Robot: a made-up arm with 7 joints.
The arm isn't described. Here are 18 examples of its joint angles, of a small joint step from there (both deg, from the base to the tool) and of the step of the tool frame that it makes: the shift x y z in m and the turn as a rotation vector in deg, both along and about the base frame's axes.
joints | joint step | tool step
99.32 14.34 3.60 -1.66 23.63 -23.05 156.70 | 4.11 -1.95 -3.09 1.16 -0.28 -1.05 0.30 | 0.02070 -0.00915 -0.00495 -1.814 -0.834 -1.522
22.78 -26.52 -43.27 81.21 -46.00 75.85 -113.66 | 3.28 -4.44 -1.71 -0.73 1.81 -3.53 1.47 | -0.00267 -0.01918 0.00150 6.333 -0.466 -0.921
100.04 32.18 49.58 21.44 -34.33 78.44 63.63 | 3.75 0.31 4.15 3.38 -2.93 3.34 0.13 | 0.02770 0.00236 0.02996 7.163 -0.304 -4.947
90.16 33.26 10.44 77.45 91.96 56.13 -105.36 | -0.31 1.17 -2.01 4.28 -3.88 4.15 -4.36 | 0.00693 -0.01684 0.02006 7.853 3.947 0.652
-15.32 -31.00 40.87 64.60 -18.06 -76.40 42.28 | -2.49 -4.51 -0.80 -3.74 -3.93 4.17 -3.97 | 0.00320 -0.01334 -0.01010 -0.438 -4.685 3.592
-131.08 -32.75 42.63 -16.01 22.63 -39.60 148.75 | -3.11 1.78 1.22 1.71 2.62 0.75 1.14 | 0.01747 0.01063 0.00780 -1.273 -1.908 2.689
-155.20 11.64 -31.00 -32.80 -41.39 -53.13 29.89 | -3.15 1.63 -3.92 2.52 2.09 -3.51 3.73 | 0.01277 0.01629 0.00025 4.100 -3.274 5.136
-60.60 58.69 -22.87 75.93 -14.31 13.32 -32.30 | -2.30 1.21 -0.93 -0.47 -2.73 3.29 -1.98 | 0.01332 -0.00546 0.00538 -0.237 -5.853 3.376
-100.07 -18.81 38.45 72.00 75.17 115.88 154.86 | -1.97 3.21 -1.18 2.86 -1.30 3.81 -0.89 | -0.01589 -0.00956 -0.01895 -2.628 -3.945 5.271
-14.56 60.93 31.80 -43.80 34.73 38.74 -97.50 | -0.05 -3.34 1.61 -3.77 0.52 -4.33 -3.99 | -0.02211 -0.01245 -0.01212 -1.666 -1.629 6.661
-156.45 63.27 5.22 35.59 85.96 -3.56 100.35 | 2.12 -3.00 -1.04 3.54 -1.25 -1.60 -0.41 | -0.00499 -0.02055 0.01360 -3.817 -0.692 -0.599
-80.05 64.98 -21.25 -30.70 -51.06 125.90 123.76 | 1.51 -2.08 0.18 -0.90 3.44 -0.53 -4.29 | -0.00061 0.00408 -0.00002 -0.274 -0.261 -0.361
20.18 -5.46 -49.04 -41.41 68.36 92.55 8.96 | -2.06 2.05 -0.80 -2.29 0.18 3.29 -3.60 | -0.01051 -0.01287 -0.00633 2.771 -2.078 0.142
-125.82 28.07 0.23 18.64 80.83 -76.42 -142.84 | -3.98 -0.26 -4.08 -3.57 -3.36 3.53 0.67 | 0.01149 0.01137 0.01292 4.439 -1.191 3.360
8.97 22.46 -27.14 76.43 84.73 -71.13 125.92 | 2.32 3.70 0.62 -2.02 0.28 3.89 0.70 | 0.00795 0.00067 -0.00978 -3.909 2.342 -5.844
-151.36 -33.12 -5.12 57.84 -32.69 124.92 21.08 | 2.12 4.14 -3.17 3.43 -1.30 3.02 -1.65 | 0.00505 0.02369 0.02954 7.384 0.345 -3.138
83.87 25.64 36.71 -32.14 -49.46 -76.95 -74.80 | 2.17 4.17 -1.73 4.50 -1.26 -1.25 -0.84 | 0.00682 -0.02064 -0.00406 2.972 1.531 -4.358
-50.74 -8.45 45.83 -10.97 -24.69 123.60 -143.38 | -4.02 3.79 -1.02 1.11 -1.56 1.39 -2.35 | -0.00923 -0.01708 -0.02303 -3.879 -5.709 4.312
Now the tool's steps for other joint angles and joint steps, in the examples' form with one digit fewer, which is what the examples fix.
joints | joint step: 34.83 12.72 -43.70 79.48 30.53 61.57 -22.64 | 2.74 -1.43 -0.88 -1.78 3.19 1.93 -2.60
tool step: -0.0012 -0.0141 0.0174 -0.16 -5.23 -6.47
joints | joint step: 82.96 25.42 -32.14 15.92 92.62 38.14 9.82 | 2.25 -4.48 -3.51 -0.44 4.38 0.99 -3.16
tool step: -0.0272 0.0148 0.0330 -3.56 -10.39 0.72
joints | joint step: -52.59 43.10 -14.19 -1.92 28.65 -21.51 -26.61 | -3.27 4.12 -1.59 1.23 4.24 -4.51 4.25
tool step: -0.0184 -0.0228 -0.0310 -4.86 -4.44 6.58
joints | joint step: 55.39 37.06 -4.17 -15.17 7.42 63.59 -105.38 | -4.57 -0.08 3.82 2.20 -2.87 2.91 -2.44
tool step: -0.0110 -0.0096 0.0041 1.71 2.36 -1.38
